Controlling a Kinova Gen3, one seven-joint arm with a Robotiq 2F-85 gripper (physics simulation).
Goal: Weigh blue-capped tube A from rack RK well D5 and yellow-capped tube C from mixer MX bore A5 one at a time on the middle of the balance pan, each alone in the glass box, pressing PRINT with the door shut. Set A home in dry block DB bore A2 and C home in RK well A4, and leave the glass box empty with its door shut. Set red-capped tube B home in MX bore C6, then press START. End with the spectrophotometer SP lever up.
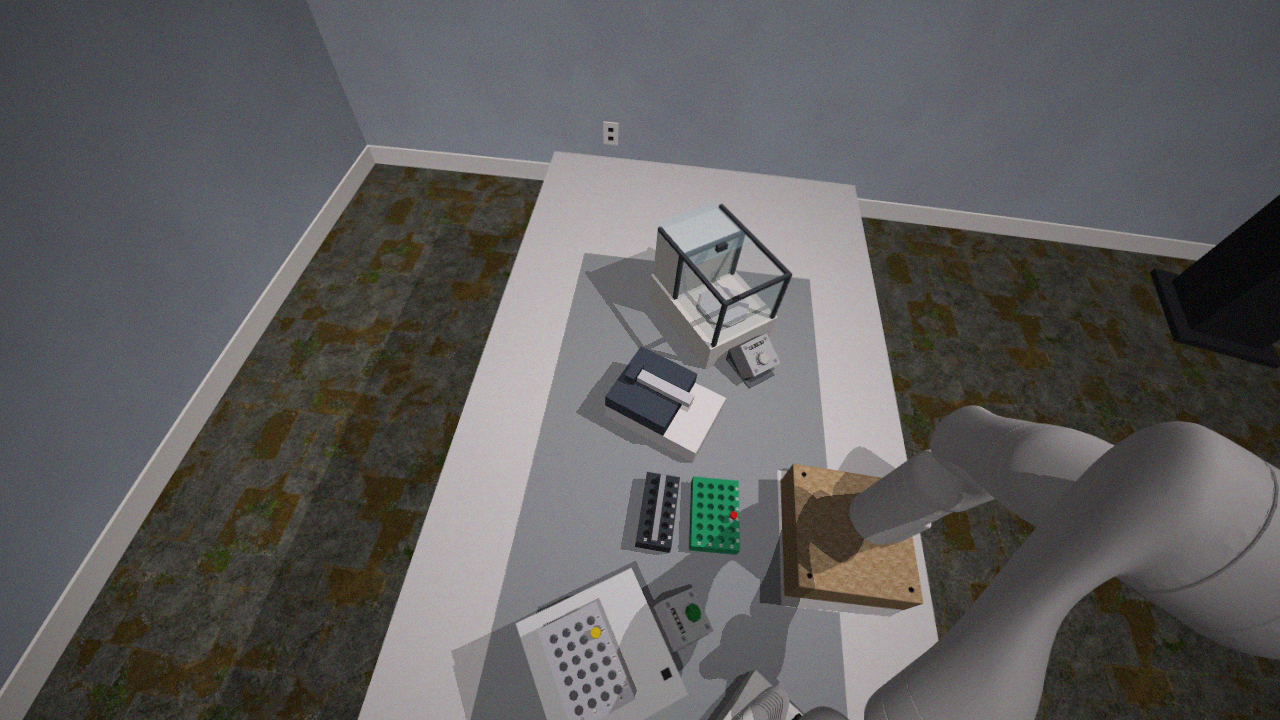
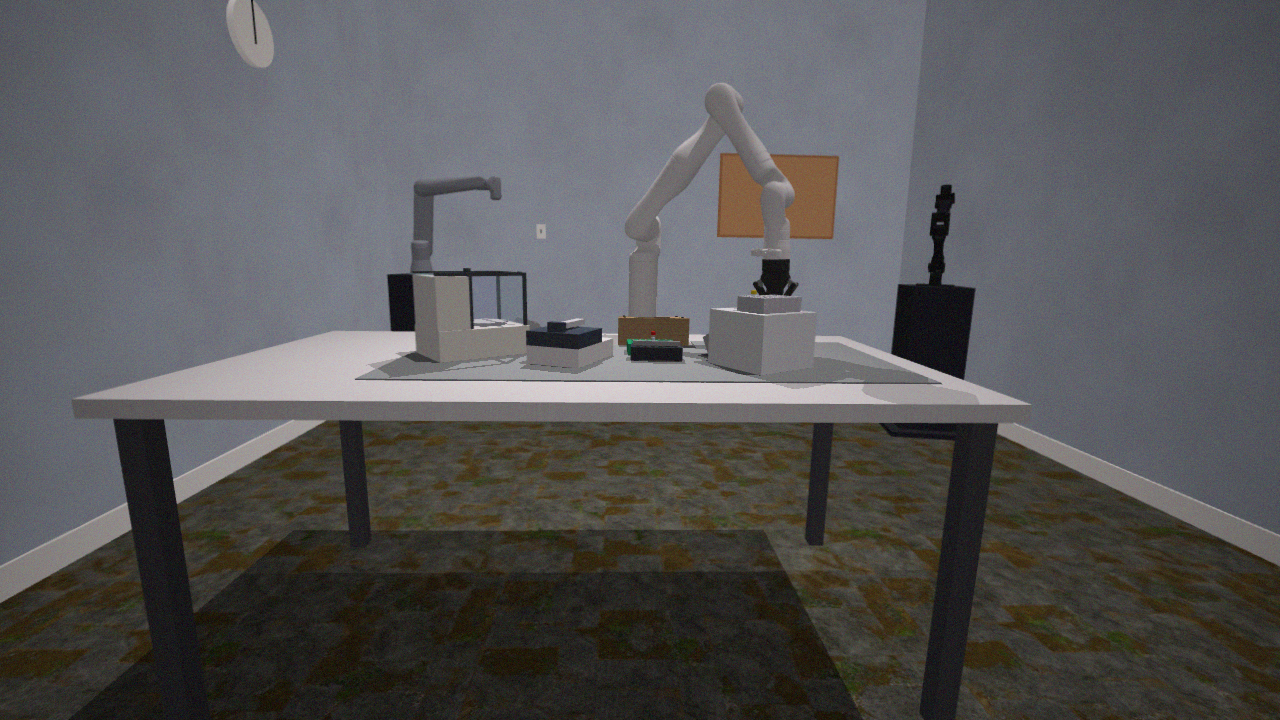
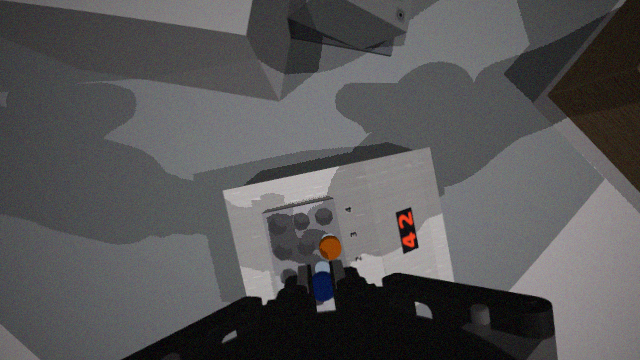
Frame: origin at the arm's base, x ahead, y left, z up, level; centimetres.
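Seen in the pictures: gripper, fingertip midpoint: (image 3: 322, 280); arm's base, origin of the base link: (image 1: 874, 517) (image 2: 642, 316).
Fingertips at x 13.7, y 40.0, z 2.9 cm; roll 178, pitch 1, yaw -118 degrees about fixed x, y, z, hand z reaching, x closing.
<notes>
Pixels of each thing's top centre, then the offset from my fingertips to it. "spot": a spot on its surface instead.
- blue-capped tube A, middle of its top: (image 3: 323, 290) dx +0.1, dy -0.1, dz +1.8 cm
- dry block DB, middle of its top: (image 3: 351, 250) dx -0.5, dy -2.1, dz -2.8 cm
- Yellow-capped tube C, middle of its top: (image 1: 595, 632) dx +25.6, dy -7.2, dz +8.5 cm
- mixer MX, middle of its top: (image 1: 629, 640) (image 2: 750, 294) dx +21.1, dy -7.8, dz +7.2 cm
- Red-capped tube B, middle of its top: (image 1: 734, 514) dx +9.8, dy -33.3, dz -4.4 cm
- green rack RK, surface spot: (image 1: 714, 480) spot: dx +14.4, dy -39.4, dz -6.8 cm
- spectrophotometer SP, middle of its top: (image 1: 669, 387) (image 2: 571, 319) dx +27.5, dy -51.7, dz +0.4 cm
- pale lever, middle of its top: (image 1: 665, 386) (image 2: 570, 320) dx +28.2, dy -51.9, dz +0.0 cm
- orange-capped tube, middle of its top: (image 3: 330, 249) dx +0.8, dy -1.3, dz -1.1 cm
- DB's display, surface spot: (image 3: 407, 230) spot: dx -2.3, dy -6.0, dz -4.9 cm
- green button, middle of its top: (image 1: 693, 612) dx +12.9, dy -15.5, dz -2.3 cm
- pale knob, surface spot: (image 1: 762, 358) spot: dx +11.3, dy -66.8, dz -2.8 cm
- black rack, middle of its top: (image 1: 659, 506) (image 2: 656, 340) dx +22.8, dy -30.8, dz -5.0 cm
My gripper (image 3: 322, 280) (image 2: 775, 290) is shut on blue-capped tube A (image 3: 322, 287), over the dry block DB (image 3: 375, 187) near row 2. How deep the tube sits is hidden. Yellow-capped tube C (image 1: 595, 632) stands in the mixer MX (image 1: 635, 608) (image 2: 760, 340). Red-capped tube B (image 1: 733, 515) stands in the green rack RK (image 1: 714, 480) (image 2: 629, 347). No tube shows in the balance's glass box (image 1: 754, 244) (image 2: 497, 273); I cannot tell its door state. The spectrophotometer SP (image 1: 640, 416) (image 2: 565, 338) has a pale lever (image 1: 664, 386) lying low along its top.
An orange-capped tube (image 3: 330, 247) stands in DB beside tube A; DB's display (image 3: 407, 230) reads 42. A green button (image 1: 692, 612) is beside MX, a pale knob (image 1: 762, 358) beside the balance. A black rack (image 1: 657, 510) and cork-topped box (image 1: 859, 573) (image 2: 653, 331) flank RK.
</notes>
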